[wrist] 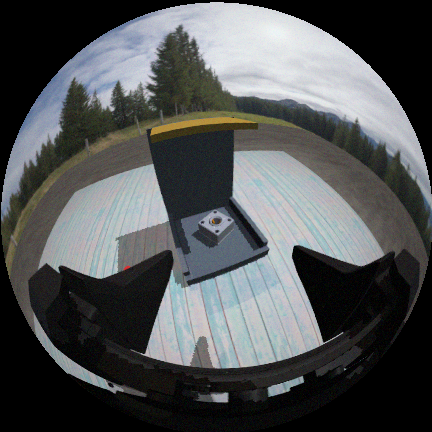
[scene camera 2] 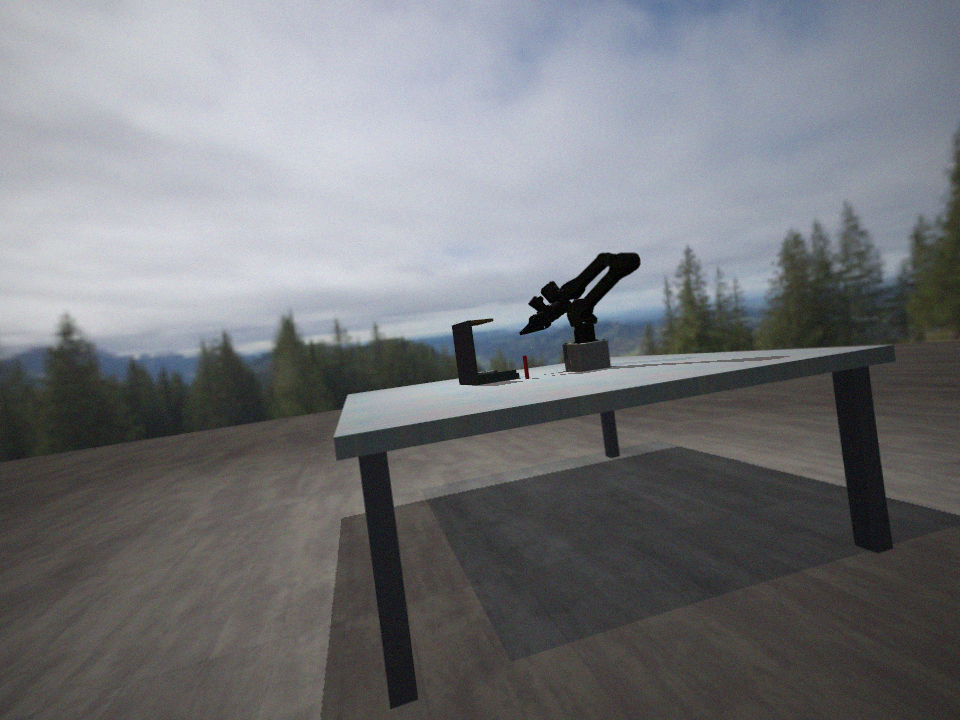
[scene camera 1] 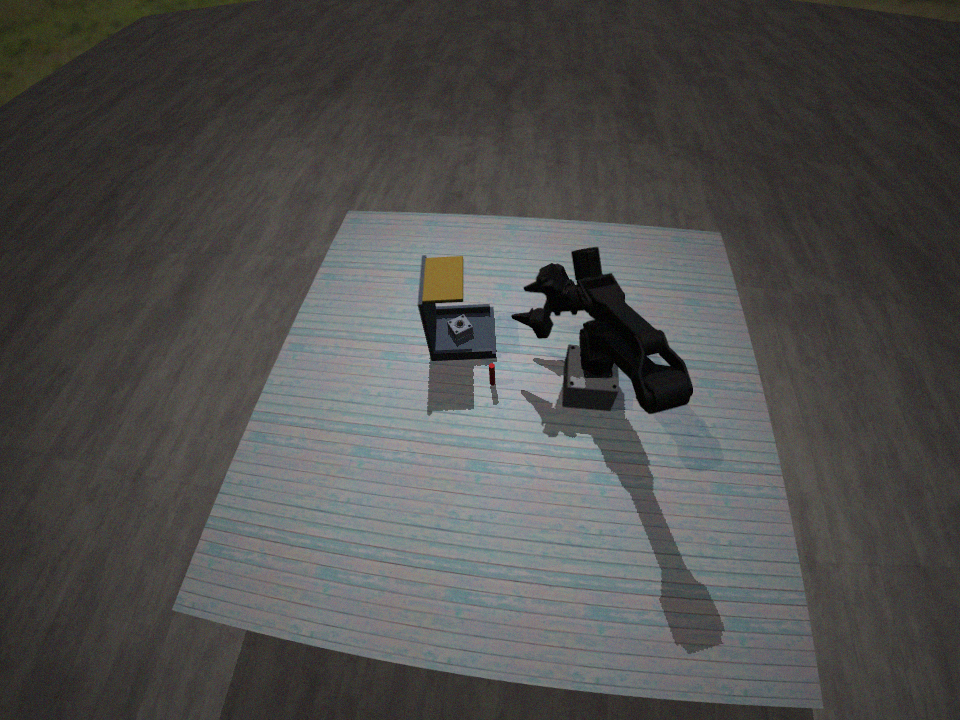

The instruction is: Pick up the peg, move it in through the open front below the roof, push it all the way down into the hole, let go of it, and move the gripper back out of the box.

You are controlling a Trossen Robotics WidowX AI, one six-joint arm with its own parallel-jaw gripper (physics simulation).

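Places are measured from the arm's base along level axes (x ahead, y left, z up), in millimetres.
Pixels of known places: gripper, fingertip midpoint: (wrist: 234, 255) (scene camera 2: 521, 333) (scene camera 1: 518, 302); arm's base, origin of the base link: (scene camera 2: 586, 341) (scene camera 1: 596, 365).
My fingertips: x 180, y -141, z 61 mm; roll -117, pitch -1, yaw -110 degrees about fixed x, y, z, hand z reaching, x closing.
Note:
Ahead of a thing's pixels: the offset from my fingertips to its top centre. "spot": to the spot under its first point. Level surfaces: height alone.
The red peg @(dy +127, dx +65, dz -79 mm) (scene camera 1: 491, 375) (scene camera 2: 525, 367) stands upright on the table, just outside the box's near right corner in scene camera 1. In the wrist view a bit of the red peg (wrist: 127, 268) shows above the left finger, which hides the rest. The box has a dark floor @(dz -151 mm) (scene camera 1: 482, 340) (wrist: 235, 255), a tall back wall (scene camera 2: 464, 354) and a yellow roof @(dy -25, dx +144, dz +65 mm) (scene camera 1: 443, 279) (scene camera 2: 482, 320) (wrist: 200, 128). A light grey block @(dy -35, dx +152, dz -118 mm) (scene camera 1: 459, 324) (wrist: 216, 226) with the round hole sits on the floor. My gripper (scene camera 1: 519, 302) (wrist: 234, 255) is open and empty, in the air in front of the box.
Low dark rims @(spot: dy -100, dx +126, dz -126 mm) (wrist: 250, 222) run along the sides of the box floor. The arm's base block (scene camera 1: 590, 391) (scene camera 2: 587, 355) stands on the striped table @(dz -159 mm) (scene camera 1: 387, 527) (scene camera 2: 434, 406), to the right of the peg. Shadows of the box and arm fall on the table top.

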